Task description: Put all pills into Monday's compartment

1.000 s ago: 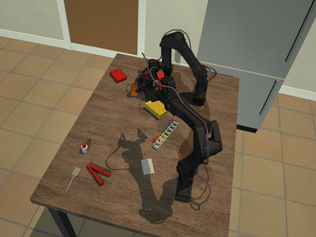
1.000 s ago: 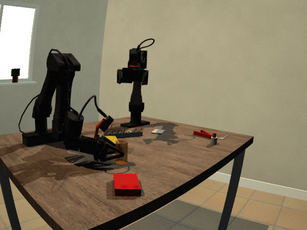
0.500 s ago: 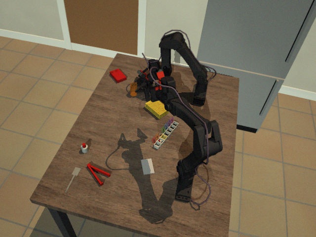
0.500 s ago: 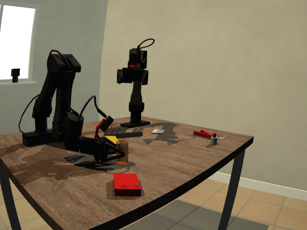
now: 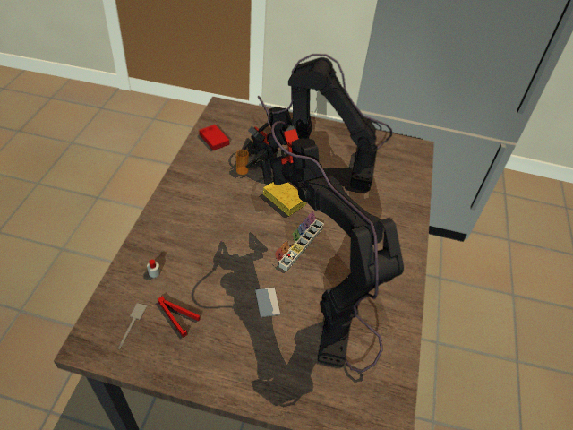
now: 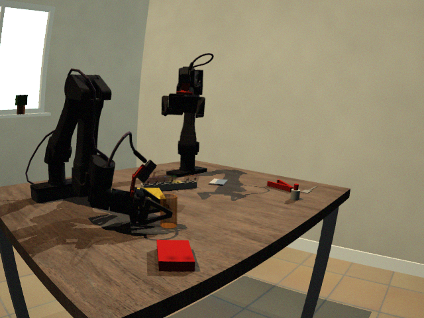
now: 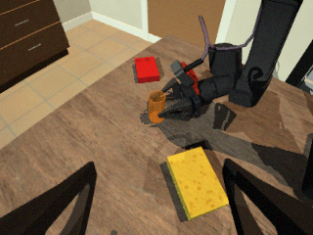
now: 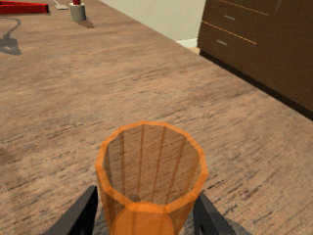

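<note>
Right now my right hand is 2 cm above the orange pill bottle. From my right hand the other things lie so: white card (50 cm to the left, 21 cm behind, 4 cm below).
</note>
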